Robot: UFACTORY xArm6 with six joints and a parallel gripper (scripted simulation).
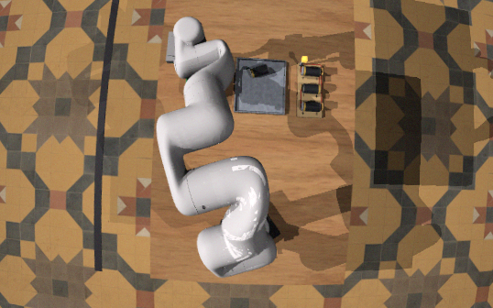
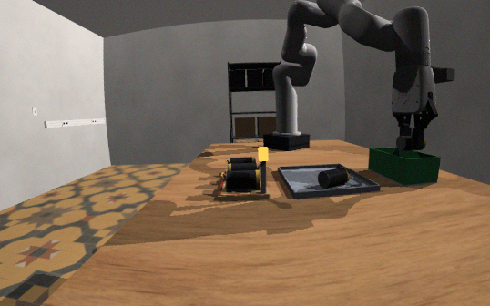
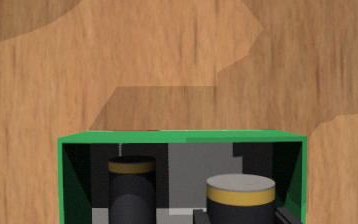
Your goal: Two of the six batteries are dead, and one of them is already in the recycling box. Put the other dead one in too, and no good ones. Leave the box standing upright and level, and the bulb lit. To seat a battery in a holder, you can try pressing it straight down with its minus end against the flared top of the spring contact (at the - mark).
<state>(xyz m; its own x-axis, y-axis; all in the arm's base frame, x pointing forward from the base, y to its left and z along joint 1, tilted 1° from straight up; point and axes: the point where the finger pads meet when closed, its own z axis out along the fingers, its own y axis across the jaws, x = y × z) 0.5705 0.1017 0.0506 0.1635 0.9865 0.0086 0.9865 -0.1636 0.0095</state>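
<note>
My gripper is now 8 cm above the green recycling box, 3 cm past it and 1 cm to the right of it. Also, from my hand: grey tray: 20 cm to the right, 10 cm below, 8 cm behind.
</note>
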